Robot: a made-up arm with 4 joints. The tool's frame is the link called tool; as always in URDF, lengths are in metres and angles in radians. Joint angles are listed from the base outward.
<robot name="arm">
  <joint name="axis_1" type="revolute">
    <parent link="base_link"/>
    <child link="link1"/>
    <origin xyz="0 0 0.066"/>
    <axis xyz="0 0 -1"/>
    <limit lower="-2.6" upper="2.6"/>
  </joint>
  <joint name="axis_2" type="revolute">
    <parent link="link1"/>
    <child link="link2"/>
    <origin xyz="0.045 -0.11 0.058"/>
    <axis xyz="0 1 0"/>
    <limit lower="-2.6" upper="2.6"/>
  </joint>
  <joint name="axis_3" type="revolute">
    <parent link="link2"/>
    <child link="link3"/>
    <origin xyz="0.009 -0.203 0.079"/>
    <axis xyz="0 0 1"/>
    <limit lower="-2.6" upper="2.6"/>
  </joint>
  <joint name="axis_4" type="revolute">
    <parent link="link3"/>
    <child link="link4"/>
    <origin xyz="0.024 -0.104 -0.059"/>
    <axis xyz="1 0 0"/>
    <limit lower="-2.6" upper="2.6"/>
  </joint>
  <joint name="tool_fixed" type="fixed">
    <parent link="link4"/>
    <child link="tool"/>
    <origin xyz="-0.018 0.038 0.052"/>
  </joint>
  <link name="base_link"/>
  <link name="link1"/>
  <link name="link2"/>
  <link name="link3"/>
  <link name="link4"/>
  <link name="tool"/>
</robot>
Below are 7 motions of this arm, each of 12 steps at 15 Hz.
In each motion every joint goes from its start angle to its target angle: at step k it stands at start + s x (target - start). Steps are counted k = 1, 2, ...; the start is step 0. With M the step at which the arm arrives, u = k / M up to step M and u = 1 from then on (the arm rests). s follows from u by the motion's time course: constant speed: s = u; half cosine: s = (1 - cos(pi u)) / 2; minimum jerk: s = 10 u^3 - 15 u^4 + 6 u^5.
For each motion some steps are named. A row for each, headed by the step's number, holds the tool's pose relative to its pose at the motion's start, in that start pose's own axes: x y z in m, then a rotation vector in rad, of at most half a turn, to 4 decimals.
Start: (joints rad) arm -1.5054 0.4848 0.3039 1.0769
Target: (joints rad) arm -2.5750 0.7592 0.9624 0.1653
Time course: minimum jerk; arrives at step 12
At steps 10, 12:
10: 0.3457 0.2154 -0.2213 -1.0494 1.4068 0.8711
12: 0.3497 0.2207 -0.2347 -1.0711 1.4532 0.9204

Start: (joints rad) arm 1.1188 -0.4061 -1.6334 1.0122
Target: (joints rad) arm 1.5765 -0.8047 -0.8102 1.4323
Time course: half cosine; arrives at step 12
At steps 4, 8, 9, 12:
4: 0.0163 -0.0241 0.0377 0.2023 0.0636 0.0975
8: 0.0399 -0.0616 0.1066 0.5537 0.1983 0.3569
9: 0.0431 -0.0665 0.1202 0.6131 0.2299 0.4199
12: 0.0464 -0.0713 0.1396 0.6871 0.2780 0.5133

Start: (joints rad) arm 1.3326 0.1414 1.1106 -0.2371
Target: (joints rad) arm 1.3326 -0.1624 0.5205 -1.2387
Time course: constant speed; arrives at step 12
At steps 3, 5, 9, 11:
3: -0.0085 0.0138 -0.0068 -0.3154 0.0161 -0.1522
5: -0.0127 0.0209 -0.0136 -0.5210 0.0433 -0.2544
9: -0.0197 0.0287 -0.0306 -0.9156 0.1398 -0.4593
11: -0.0234 0.0295 -0.0399 -1.1019 0.2108 -0.5609

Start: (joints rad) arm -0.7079 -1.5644 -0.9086 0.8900
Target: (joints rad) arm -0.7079 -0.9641 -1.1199 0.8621
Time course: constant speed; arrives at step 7
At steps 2, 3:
2: 0.0022 0.0185 -0.0011 -0.1464 0.0175 -0.1166
3: 0.0038 0.0278 -0.0026 -0.2218 0.0248 -0.1723

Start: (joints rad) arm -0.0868 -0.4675 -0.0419 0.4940
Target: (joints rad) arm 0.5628 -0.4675 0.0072 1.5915
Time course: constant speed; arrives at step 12
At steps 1, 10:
1: -0.0196 -0.0011 0.0127 0.0671 -0.0236 -0.0375
10: -0.2121 0.0333 0.0857 0.6560 -0.3691 -0.2567

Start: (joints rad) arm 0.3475 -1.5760 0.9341 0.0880
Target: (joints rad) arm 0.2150 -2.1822 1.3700 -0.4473
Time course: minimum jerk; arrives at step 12
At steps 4, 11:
4: -0.0005 0.0135 -0.0068 -0.2024 -0.0912 0.0925
11: -0.0046 0.0569 -0.0484 -1.0207 -0.4406 0.3196

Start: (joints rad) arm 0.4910 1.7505 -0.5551 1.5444
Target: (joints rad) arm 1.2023 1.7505 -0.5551 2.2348
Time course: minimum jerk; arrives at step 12
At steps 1, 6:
1: 0.0005 -0.0018 0.0003 0.0065 0.0007 -0.0019
6: 0.0279 -0.1819 -0.0056 0.6415 0.0365 -0.1943

